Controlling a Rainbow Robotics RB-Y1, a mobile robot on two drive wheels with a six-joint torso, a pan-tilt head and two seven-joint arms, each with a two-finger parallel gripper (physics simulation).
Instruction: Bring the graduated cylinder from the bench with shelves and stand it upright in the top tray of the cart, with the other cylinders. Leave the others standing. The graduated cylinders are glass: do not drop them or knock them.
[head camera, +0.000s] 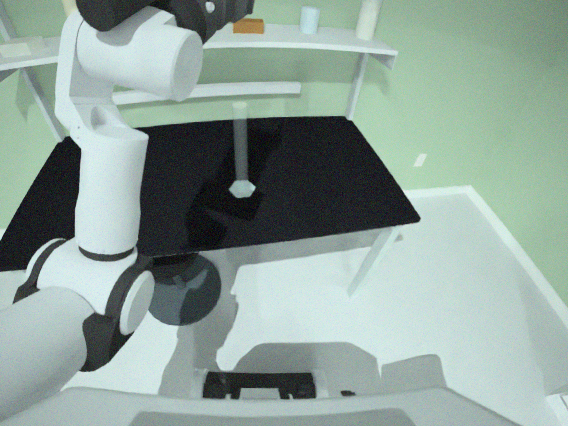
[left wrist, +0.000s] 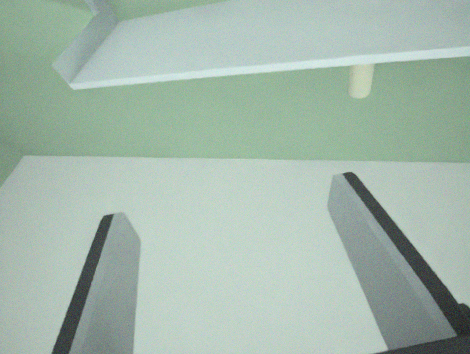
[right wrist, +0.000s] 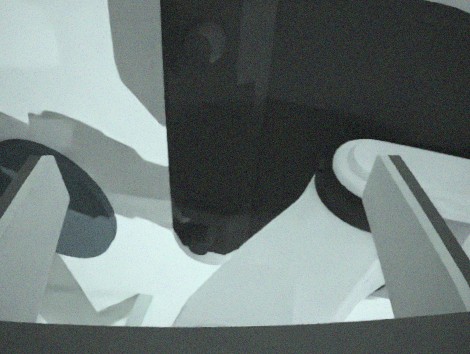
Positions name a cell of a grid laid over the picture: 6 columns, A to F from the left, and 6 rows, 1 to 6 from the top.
Labels:
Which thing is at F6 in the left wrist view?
My left gripper.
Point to a bench with shelves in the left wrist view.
B1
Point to a glass graduated cylinder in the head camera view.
At C3

